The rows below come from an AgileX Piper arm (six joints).
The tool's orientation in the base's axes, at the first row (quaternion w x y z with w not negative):
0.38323, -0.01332, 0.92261, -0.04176
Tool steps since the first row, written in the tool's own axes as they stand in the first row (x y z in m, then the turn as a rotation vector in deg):
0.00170, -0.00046, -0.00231, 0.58, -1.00, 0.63
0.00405, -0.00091, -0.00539, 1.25, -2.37, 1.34
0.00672, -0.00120, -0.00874, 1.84, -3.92, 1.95
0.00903, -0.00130, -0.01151, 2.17, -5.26, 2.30
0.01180, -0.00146, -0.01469, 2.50, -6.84, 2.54
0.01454, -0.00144, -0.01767, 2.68, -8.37, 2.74
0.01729, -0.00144, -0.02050, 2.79, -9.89, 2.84
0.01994, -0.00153, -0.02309, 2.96, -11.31, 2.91
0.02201, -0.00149, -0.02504, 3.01, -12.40, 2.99
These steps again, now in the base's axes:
-0.00284, -0.00040, 0.00046, 0.03, -1.07, -0.76
-0.00668, -0.00078, 0.00101, 0.05, -2.52, -1.62
-0.01094, -0.00099, 0.00150, 0.05, -4.14, -2.33
-0.01454, -0.00104, 0.00183, 0.06, -5.52, -2.69
-0.01874, -0.00114, 0.00212, -0.02, -7.12, -2.95
-0.02279, -0.00108, 0.00228, -0.01, -8.67, -3.09
-0.02674, -0.00104, 0.00233, -0.03, -10.20, -3.10
-0.03044, -0.00111, 0.00228, -0.11, -11.63, -3.15
-0.03328, -0.00106, 0.00219, -0.10, -12.72, -3.14

